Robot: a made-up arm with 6 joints.
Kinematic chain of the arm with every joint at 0, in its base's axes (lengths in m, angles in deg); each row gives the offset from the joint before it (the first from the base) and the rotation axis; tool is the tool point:
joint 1: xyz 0 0 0.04 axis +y
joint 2: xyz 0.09 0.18 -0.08 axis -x
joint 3: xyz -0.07 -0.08 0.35 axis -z
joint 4: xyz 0 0.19 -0.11 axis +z
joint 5: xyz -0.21 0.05 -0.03 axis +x
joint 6: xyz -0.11 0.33 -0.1 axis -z
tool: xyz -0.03 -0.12 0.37
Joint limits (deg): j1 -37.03..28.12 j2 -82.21..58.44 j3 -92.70..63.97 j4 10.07..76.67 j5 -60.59..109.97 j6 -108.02..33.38
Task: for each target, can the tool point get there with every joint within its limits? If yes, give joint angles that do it. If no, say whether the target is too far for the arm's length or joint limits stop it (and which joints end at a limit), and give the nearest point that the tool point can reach.
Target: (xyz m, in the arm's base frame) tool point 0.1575 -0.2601 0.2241
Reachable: yes | joints 11.80 -35.66 -61.94 56.56 71.18 -23.93
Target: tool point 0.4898 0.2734 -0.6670
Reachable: no: joint limits stop it (at a limit: joint 2, joint 3, joint 4, joint 5, joint 6) | nearest point 0.3463 0.4447 -0.4598 | short by 0.305 m
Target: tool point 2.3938 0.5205 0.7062
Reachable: no: too far | nearest point 0.6080 0.2895 0.2794 | short by 1.851 m
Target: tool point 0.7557 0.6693 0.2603
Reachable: no: joint limits stop it (at a limit: joint 1, joint 3, joint 4, joint 6) | nearest point 0.5434 0.5533 0.2043 | short by 0.248 m
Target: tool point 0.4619 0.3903 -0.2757
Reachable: no: joint limits stop it (at a limit: joint 2, joint 3, joint 4, joint 5) | nearest point 0.4980 0.4483 -0.3004 | short by 0.073 m
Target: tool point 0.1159 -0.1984 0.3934
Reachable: yes | joints 18.52 -23.58 -60.46 55.85 58.45 -64.59
